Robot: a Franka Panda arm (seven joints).
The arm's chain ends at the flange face. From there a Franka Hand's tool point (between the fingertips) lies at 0.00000 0.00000 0.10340 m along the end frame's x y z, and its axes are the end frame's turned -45 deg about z.
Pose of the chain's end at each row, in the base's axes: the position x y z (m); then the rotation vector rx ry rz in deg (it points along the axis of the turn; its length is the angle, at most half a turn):
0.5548 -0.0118 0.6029 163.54 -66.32 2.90
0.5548 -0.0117 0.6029 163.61 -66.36 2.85
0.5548 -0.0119 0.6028 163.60 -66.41 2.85
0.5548 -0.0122 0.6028 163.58 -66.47 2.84
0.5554 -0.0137 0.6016 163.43 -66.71 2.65
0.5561 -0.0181 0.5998 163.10 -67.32 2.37
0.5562 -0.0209 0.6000 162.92 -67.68 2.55
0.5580 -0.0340 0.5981 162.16 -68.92 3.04
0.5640 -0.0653 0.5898 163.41 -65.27 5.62
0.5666 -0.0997 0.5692 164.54 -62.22 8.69
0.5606 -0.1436 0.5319 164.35 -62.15 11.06
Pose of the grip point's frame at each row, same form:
0.5556 -0.0189 0.4997 176.04 1.31 0.61
0.5556 -0.0187 0.4997 176.13 1.30 0.61
0.5556 -0.0189 0.4996 176.13 1.25 0.62
0.5556 -0.0191 0.4996 176.14 1.19 0.61
0.5559 -0.0206 0.4984 176.14 0.91 0.41
0.5562 -0.0251 0.4966 176.14 0.22 0.10
0.5565 -0.0280 0.4968 176.07 -0.18 0.26
0.5586 -0.0417 0.4950 175.75 -1.61 0.58
0.5675 -0.0744 0.4869 174.92 2.22 2.85
0.5737 -0.1098 0.4665 174.08 5.43 5.69
0.5702 -0.1548 0.4296 173.34 5.40 7.80

